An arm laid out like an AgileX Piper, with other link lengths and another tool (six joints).
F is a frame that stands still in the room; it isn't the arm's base.
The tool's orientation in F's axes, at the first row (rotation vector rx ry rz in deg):
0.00 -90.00 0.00
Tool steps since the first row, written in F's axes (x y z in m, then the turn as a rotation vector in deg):
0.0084 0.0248 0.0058 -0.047 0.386 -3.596
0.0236 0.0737 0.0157 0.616 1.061 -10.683
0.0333 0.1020 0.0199 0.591 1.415 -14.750
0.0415 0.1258 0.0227 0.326 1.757 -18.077
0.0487 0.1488 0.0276 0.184 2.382 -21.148
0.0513 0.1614 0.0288 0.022 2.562 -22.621
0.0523 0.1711 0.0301 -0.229 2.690 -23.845
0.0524 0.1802 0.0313 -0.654 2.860 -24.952
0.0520 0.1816 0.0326 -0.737 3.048 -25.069
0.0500 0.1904 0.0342 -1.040 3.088 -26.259
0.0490 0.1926 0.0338 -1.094 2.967 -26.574
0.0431 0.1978 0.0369 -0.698 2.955 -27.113
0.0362 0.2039 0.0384 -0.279 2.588 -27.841
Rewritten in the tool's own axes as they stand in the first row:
0.0058 0.0248 -0.0084 -3.596 0.386 0.047
0.0157 0.0737 -0.0236 -10.683 1.061 -0.616
0.0199 0.1020 -0.0333 -14.750 1.415 -0.591
0.0227 0.1258 -0.0415 -18.077 1.757 -0.326
0.0276 0.1488 -0.0487 -21.148 2.382 -0.184
0.0288 0.1614 -0.0513 -22.621 2.562 -0.022
0.0301 0.1711 -0.0523 -23.845 2.690 0.229
0.0313 0.1802 -0.0524 -24.952 2.860 0.654
0.0326 0.1816 -0.0520 -25.069 3.048 0.737
0.0342 0.1904 -0.0500 -26.259 3.088 1.040
0.0338 0.1926 -0.0490 -26.574 2.967 1.094
0.0369 0.1978 -0.0431 -27.113 2.955 0.698
0.0384 0.2039 -0.0362 -27.841 2.588 0.279

